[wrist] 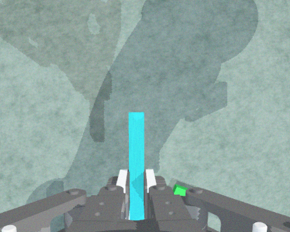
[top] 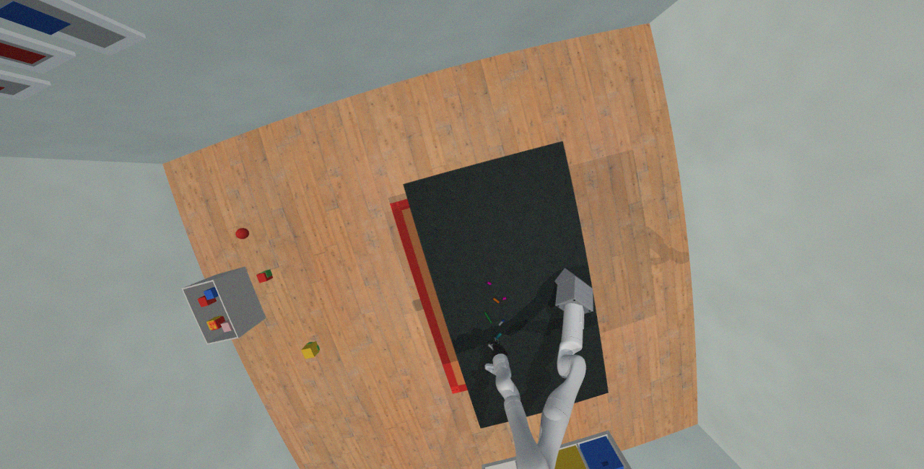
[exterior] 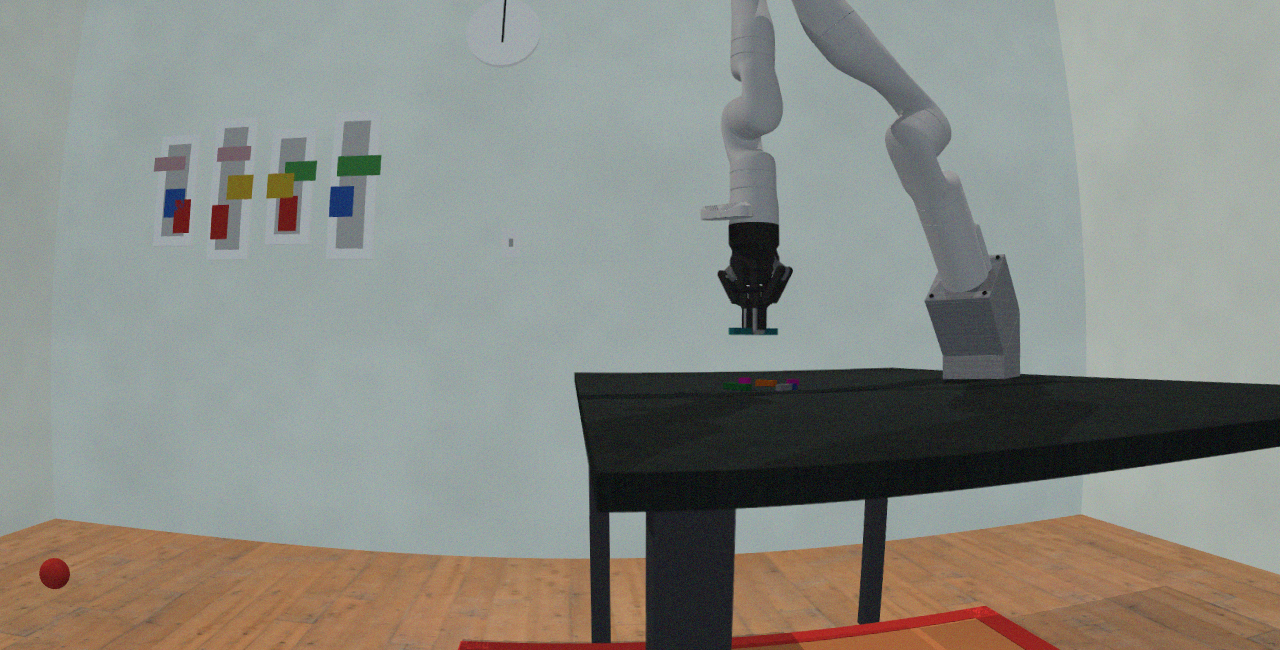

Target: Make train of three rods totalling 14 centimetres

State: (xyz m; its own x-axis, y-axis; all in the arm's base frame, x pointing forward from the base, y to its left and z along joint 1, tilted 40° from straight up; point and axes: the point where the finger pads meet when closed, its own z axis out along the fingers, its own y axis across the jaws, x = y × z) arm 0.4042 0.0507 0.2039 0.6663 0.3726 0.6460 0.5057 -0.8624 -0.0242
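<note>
My gripper is now 10 cm above the grey rod, 5 cm past it and 4 cm to the left of it. Also, from my hand: green rod (10 cm below, 9 cm to the right, 1 cm ahead); then turquoise rod (1 cm below); then small blue rod (10 cm below, 7 cm behind, 5 cm to the right).
</note>
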